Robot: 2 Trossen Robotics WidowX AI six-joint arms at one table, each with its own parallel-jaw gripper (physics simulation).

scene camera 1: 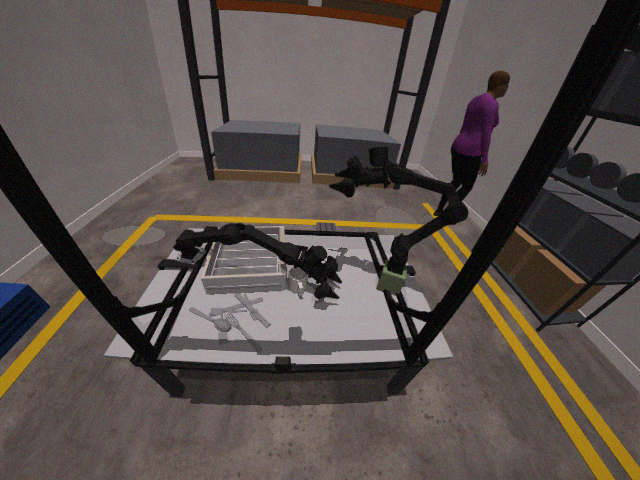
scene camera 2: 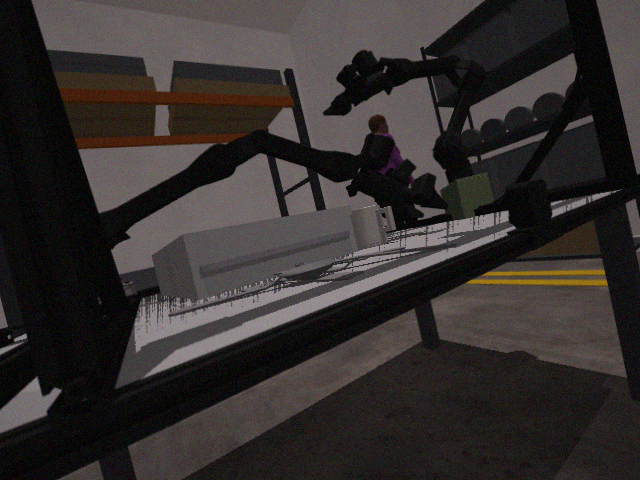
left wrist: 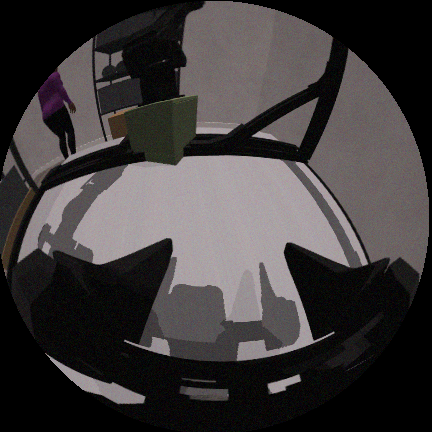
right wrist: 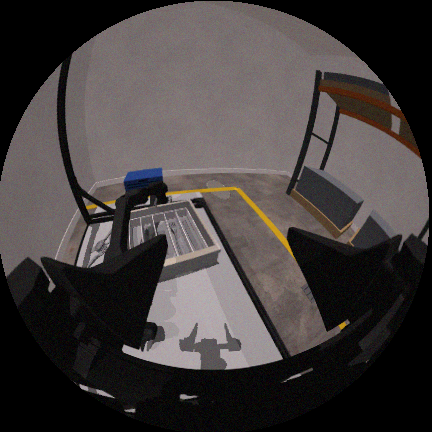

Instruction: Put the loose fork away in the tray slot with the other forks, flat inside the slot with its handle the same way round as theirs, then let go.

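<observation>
The loose fork (scene camera 1: 245, 333) lies flat at the front of the white table, tines toward the tray; part of it shows in the right wrist view (right wrist: 102, 245). The divided tray (scene camera 1: 245, 284) (scene camera 2: 268, 253) (right wrist: 197, 258) stands behind it; cutlery lies in its slots, too small to tell which holds forks. My left gripper (scene camera 1: 338, 289) (scene camera 2: 433, 210) (left wrist: 230, 247) is open and empty, low over the table, right of the mug and well away from the fork. My right gripper (scene camera 1: 334, 180) (right wrist: 228, 237) is open and empty, high above the back of the table, its fingers pointing left.
A spoon (scene camera 1: 222, 324) and crossed cutlery (scene camera 1: 253, 311) lie close beside the fork. A mug (scene camera 1: 297, 282) (scene camera 2: 367, 226) stands against the tray's right side. A green block (scene camera 1: 391, 279) (scene camera 2: 467, 195) (left wrist: 162, 129) is at the right arm's base. A person (scene camera 1: 475, 126) is behind at the right.
</observation>
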